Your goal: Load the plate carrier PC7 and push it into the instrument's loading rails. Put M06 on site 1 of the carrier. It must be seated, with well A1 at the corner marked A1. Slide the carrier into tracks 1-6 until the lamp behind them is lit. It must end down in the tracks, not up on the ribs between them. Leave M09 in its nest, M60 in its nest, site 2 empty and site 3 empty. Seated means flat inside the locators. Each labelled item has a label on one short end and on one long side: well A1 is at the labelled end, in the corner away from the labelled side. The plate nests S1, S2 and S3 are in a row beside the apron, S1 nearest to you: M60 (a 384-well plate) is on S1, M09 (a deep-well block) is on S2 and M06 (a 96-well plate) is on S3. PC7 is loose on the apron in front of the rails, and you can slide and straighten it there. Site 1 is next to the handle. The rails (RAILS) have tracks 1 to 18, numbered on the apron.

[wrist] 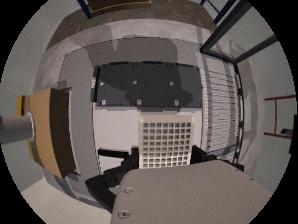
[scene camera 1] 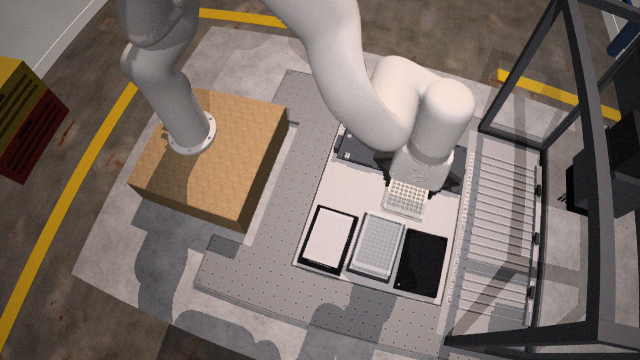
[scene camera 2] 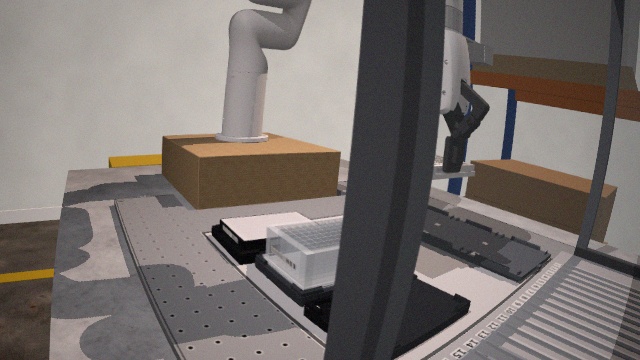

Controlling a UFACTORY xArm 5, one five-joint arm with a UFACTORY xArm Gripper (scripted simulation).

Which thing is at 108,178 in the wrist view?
My gripper.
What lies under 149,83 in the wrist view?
A plate carrier PC7.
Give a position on a plate nest S3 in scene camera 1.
At 422,258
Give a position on a plate carrier PC7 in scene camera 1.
349,148
